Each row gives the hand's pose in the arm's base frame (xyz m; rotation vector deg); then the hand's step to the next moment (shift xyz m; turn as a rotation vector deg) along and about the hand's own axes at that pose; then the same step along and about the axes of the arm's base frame.
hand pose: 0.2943 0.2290 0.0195 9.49 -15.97 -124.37
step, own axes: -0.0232 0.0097 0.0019 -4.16 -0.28 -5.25
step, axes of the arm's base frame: 0.0206 0.0138 0.0047 3.33 2.84 -5.08
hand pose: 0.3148 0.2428 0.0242 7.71 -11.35 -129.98
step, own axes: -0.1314 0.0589 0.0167 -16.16 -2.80 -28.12
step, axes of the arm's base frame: 0.1261 0.0641 0.0315 12.93 11.36 -27.63
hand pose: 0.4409 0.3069 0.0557 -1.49 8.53 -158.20
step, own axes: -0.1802 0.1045 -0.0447 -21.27 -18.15 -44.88
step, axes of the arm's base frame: 0.2041 -0.0258 -0.0553 11.43 29.11 -42.64
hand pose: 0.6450 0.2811 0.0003 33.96 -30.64 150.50
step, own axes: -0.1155 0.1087 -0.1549 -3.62 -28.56 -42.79
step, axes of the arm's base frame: -0.0026 -0.0573 -0.2142 2.09 42.12 -29.69
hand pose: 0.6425 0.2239 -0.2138 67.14 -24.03 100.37
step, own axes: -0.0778 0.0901 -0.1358 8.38 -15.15 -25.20
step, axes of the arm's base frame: -0.1408 0.0112 -0.1126 -1.09 29.44 -8.19
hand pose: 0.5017 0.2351 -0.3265 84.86 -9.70 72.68
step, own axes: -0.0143 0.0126 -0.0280 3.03 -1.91 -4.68
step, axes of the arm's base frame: -0.0312 0.0099 -0.0086 -0.22 5.89 0.16
